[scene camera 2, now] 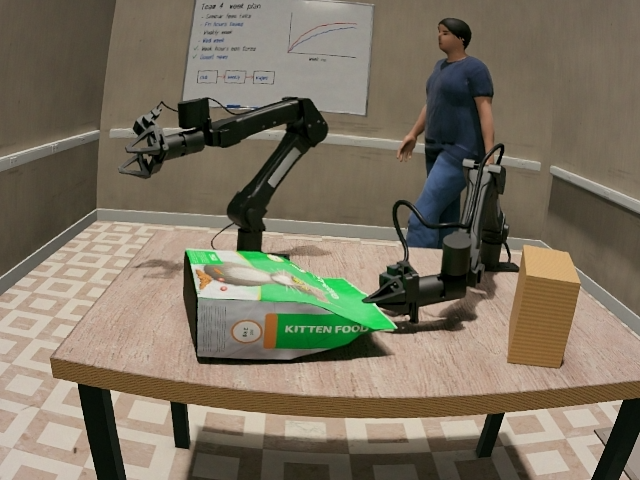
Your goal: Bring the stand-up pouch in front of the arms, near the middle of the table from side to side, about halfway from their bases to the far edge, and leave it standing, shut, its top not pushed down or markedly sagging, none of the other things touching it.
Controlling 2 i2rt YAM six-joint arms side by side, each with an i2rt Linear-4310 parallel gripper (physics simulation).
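Observation:
The stand-up pouch (289, 304), green, white and grey with "KITTEN FOOD" on its side, lies on its side left of the picture's middle. Its dark base faces left, and its flat green top end points right and looks raised off the table. My left gripper (366, 300), low at the right of the pouch, is shut on the thin top edge; one finger lies over the green film, and the film hides part of the other. My right gripper (124, 159) is open and empty, high at the upper left, well above and apart from the pouch.
A tan upright box (545, 310) stands on the right part of the table (439, 369), apart from the pouch and the left gripper. The right arm arches above the table behind the pouch. A person (454, 108) stands behind the table, near the left arm's base.

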